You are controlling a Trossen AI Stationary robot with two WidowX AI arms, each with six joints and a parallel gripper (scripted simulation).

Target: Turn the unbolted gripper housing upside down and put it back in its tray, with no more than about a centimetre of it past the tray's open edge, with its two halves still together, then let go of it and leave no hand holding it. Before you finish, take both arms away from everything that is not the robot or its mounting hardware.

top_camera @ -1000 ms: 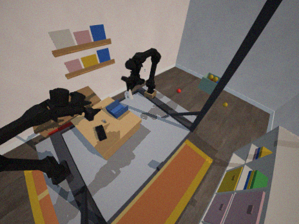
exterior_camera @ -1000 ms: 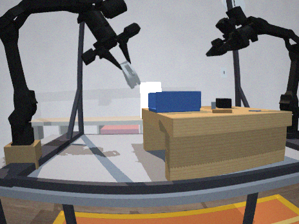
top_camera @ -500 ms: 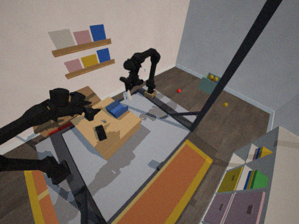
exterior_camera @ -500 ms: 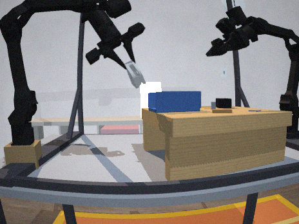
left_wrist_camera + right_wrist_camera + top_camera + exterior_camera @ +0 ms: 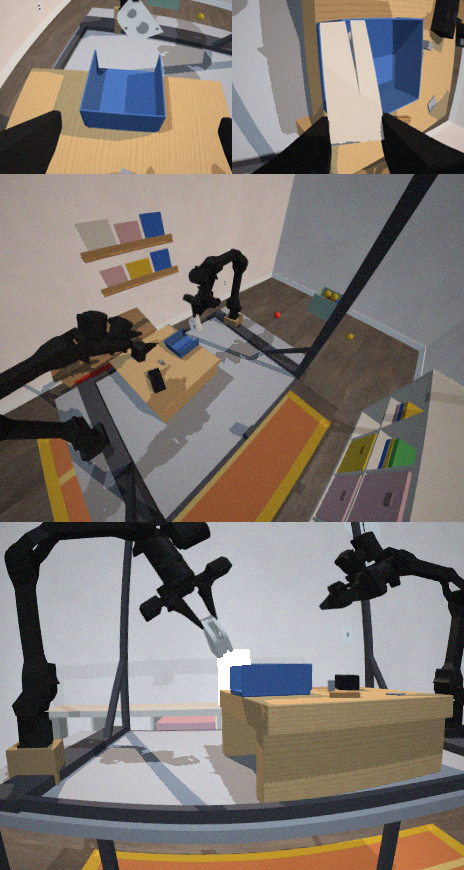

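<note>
The blue tray lies 15 cm to the left of my right hand, 14 cm below it and 2 cm ahead of it. Also, from my right hand: wooden block (24 cm to the left, 21 cm below, 2 cm ahead).
</note>
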